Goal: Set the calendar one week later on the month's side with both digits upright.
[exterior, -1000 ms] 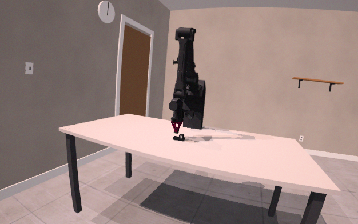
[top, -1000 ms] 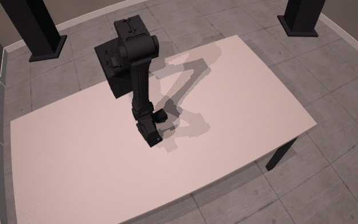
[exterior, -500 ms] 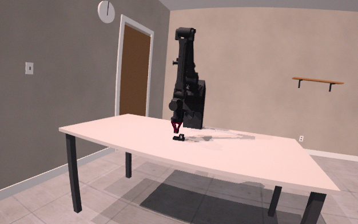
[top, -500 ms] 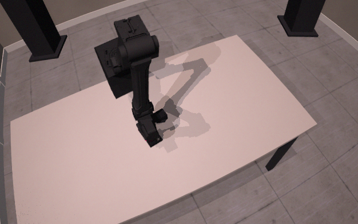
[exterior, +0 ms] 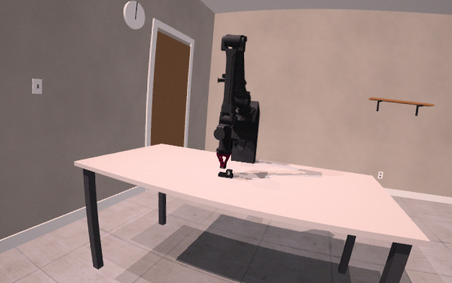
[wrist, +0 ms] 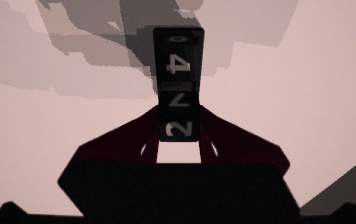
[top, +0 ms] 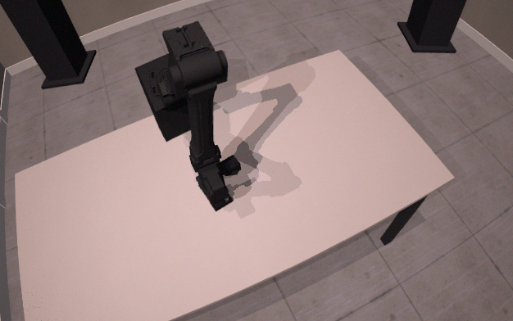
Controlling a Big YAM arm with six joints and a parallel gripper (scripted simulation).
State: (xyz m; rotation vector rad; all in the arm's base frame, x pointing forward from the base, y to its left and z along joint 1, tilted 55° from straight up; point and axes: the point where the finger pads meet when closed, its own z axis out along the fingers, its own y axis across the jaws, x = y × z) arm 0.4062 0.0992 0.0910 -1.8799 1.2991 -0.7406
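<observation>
My hand is 10 mm past the black tray, 10 mm to the right of it and 50 mm above it. Round my hand: black calendar block (20 mm behind, 30 mm to the left, 40 mm below).
</observation>
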